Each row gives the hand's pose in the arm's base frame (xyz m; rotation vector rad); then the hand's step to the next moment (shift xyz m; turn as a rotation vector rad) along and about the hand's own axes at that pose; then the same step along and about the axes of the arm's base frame.
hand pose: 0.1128 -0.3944 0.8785 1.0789 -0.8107 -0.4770
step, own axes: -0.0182 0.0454 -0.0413 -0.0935 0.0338 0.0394
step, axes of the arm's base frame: 0.0190 0.0557 0.0253 -0.0906 0.0563 0.0077
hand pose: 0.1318 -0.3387 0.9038 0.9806 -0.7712 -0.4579
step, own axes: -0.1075 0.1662 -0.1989 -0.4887 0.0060 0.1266
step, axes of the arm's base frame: 0.0817 0.2656 0.0390 -0.4152 0.2542 -0.1339
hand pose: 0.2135 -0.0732 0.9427 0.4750 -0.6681 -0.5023
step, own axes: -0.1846 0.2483 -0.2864 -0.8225 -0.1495 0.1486
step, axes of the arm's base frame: 0.1398 0.3712 -0.1430 -0.6998 0.3196 -0.3593
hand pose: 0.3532 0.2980 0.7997 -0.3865 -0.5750 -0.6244
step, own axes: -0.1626 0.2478 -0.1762 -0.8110 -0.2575 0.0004
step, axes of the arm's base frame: 0.1182 0.1683 -0.2768 -0.7046 0.1596 -0.4495
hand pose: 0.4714 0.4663 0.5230 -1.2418 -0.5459 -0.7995
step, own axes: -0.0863 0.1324 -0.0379 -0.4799 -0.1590 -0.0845
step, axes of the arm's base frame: 0.0479 -0.0010 -0.1553 -0.4268 0.0118 -0.2835
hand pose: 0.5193 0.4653 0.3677 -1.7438 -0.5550 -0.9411
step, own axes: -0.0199 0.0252 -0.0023 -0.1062 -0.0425 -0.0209
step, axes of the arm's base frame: 0.0062 -0.0099 -0.0300 -0.1006 0.0032 -0.0582
